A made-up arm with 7 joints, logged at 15 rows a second.
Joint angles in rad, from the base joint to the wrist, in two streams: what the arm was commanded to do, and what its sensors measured. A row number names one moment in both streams.
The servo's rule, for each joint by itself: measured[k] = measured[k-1] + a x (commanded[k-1-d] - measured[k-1]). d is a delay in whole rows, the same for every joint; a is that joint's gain. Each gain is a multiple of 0.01, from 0.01 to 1. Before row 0 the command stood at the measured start. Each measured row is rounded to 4 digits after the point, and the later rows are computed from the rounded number. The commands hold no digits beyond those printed.
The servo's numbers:
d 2
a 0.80 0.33 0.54 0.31 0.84 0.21 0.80
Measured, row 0:
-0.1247 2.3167 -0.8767 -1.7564 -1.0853 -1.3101 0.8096
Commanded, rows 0 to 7:
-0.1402 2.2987 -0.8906 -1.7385 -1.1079 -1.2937 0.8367
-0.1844 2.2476 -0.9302 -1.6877 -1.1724 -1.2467 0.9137
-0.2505 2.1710 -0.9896 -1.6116 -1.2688 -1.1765 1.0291
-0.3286 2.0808 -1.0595 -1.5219 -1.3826 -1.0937 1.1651
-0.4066 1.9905 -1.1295 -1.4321 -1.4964 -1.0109 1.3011
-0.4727 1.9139 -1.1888 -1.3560 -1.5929 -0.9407 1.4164
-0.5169 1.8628 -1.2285 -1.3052 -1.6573 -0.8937 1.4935
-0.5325 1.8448 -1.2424 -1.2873 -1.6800 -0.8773 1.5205
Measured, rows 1 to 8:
-0.1247 2.3167 -0.8767 -1.7564 -1.0853 -1.3101 0.8096
-0.1247 2.3167 -0.8767 -1.7564 -1.0853 -1.3101 0.8096
-0.1371 2.3108 -0.8842 -1.7509 -1.1043 -1.3067 0.8313
-0.1749 2.2899 -0.9090 -1.7313 -1.1615 -1.2941 0.8972
-0.2354 2.2507 -0.9525 -1.6942 -1.2516 -1.2694 1.0027
-0.3100 2.1946 -1.0103 -1.6408 -1.3616 -1.2325 1.1326
-0.3873 2.1272 -1.0747 -1.5761 -1.4748 -1.1860 1.2674
-0.4556 2.0568 -1.1363 -1.5079 -1.5740 -1.1345 1.3866

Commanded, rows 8 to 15:
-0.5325 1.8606 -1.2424 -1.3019 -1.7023 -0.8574 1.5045
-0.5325 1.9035 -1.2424 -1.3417 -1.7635 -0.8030 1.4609
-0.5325 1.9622 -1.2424 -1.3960 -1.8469 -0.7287 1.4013
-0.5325 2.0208 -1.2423 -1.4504 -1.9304 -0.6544 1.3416
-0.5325 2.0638 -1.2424 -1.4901 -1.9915 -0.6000 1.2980
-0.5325 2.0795 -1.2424 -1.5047 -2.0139 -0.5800 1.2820
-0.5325 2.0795 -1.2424 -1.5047 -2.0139 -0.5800 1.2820
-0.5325 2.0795 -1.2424 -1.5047 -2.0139 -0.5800 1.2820
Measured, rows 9 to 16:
-0.5046 1.9928 -1.1861 -1.4451 -1.6440 -1.0839 1.4721
-0.5269 1.9440 -1.2165 -1.3962 -1.6742 -1.0405 1.5108
-0.5314 1.9165 -1.2305 -1.3670 -1.6978 -1.0020 1.5058
-0.5323 1.9122 -1.2369 -1.3592 -1.7530 -0.9602 1.4699
-0.5325 1.9287 -1.2399 -1.3706 -1.8319 -0.9116 1.4150
-0.5325 1.9591 -1.2412 -1.3953 -1.9146 -0.8576 1.3563
-0.5325 1.9937 -1.2418 -1.4247 -1.9792 -0.8035 1.3097
-0.5325 2.0220 -1.2421 -1.4495 -2.0083 -0.7566 1.2875

